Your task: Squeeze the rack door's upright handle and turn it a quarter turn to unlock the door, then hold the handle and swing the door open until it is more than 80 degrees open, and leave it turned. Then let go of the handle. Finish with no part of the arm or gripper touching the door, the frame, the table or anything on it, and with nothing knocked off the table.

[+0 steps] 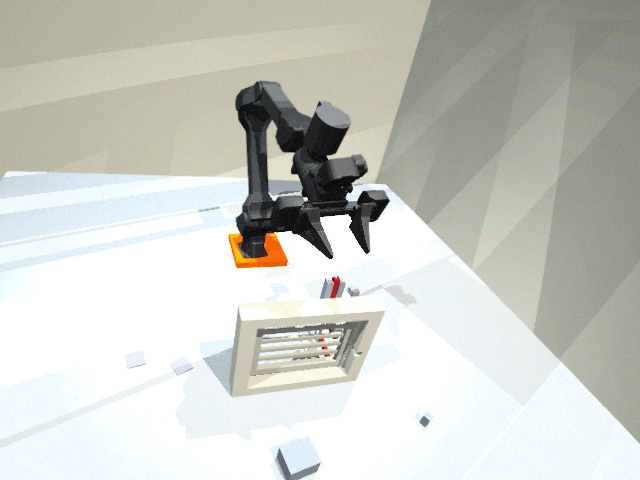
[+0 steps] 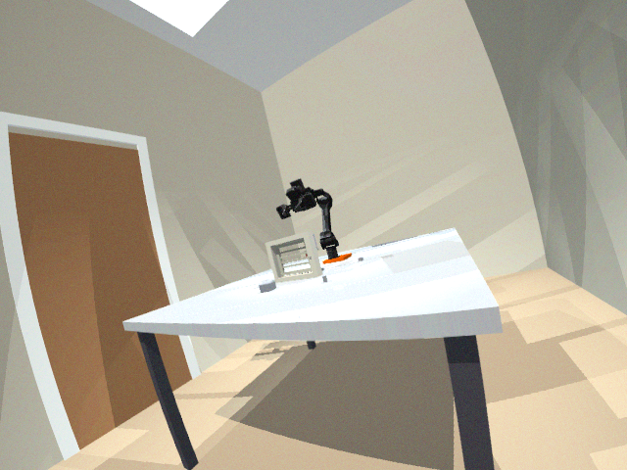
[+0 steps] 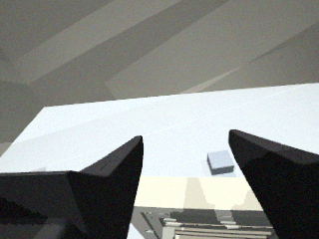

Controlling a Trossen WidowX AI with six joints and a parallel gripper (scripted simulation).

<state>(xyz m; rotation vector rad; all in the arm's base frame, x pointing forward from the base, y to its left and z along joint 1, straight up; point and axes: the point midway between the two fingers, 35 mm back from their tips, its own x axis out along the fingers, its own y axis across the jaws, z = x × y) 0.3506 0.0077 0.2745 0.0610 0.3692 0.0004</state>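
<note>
Now: the door handle 17 cm below my gripper tip, 7 cm behind it and 4 cm to the left of it. Also, from my gripper tip: small cube (27 cm below, 16 cm to the left, 15 cm ahead).
</note>
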